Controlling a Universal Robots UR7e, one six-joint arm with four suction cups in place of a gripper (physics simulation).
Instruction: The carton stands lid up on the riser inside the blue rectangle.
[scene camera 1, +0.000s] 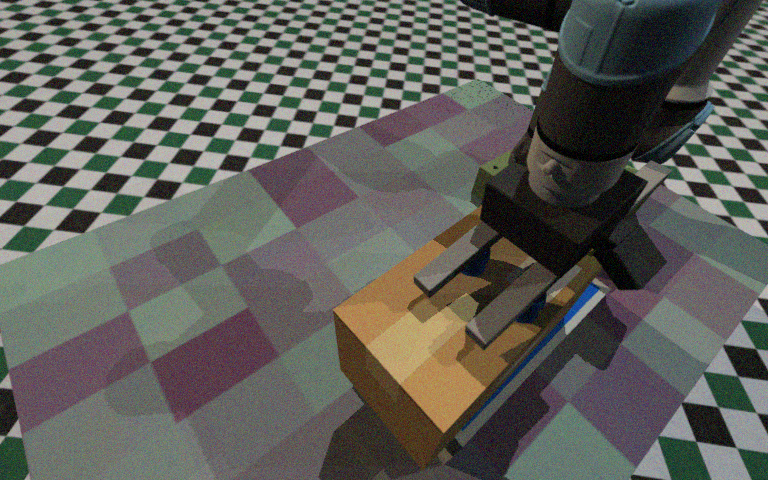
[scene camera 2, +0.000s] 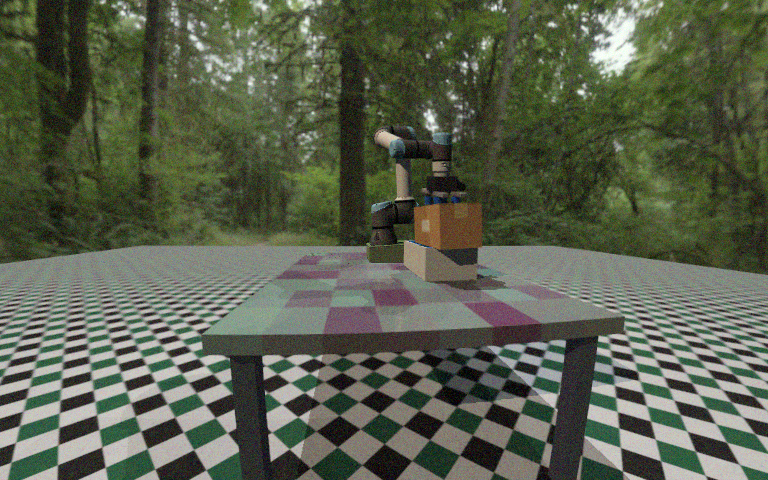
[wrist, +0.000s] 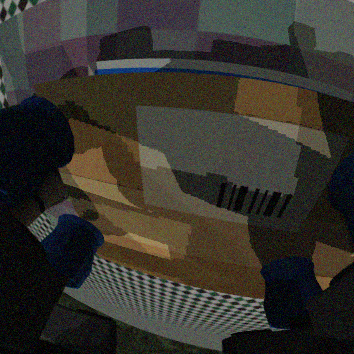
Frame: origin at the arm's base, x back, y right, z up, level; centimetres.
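Seen in the pictures: hand at its tool point: (wrist: 186, 211); arm's base at its link origin: (scene camera 2: 383, 243) (wrist: 52, 175).
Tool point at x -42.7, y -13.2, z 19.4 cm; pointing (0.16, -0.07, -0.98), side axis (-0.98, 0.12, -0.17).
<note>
Offsets run from my tool point to a thing's top centre. Level surfaces: height alone.
The brown carton {dx -6.9, dy +2.0, dz +0.2 cm} (scene camera 1: 411, 343) (scene camera 2: 449, 226) (wrist: 267, 98) stands upright on the pale riser {dx +1.3, dy +1.3, dz -15.9 cm} (scene camera 1: 520, 381) (scene camera 2: 434, 269) (wrist: 133, 64), its grey barcode label facing up. A stretch of the blue rectangle's line (scene camera 1: 554, 333) (scene camera 2: 417, 244) (wrist: 211, 71) shows along one side of the carton. My suction gripper (scene camera 1: 496, 281) (scene camera 2: 441, 197) sits on the carton's lid with its dark blue cups touching the top. One cup (wrist: 71, 246) shows in the wrist view at the carton's near edge. The carton's base is level on the riser.
The riser stands on the patchwork table {dz -27.9 cm} (scene camera 1: 239, 286) (scene camera 2: 358, 314) near its back. The arm's green base block (scene camera 1: 494, 169) (scene camera 2: 384, 252) stands just behind the riser. A checkered floor lies beyond the table's edges.
</note>
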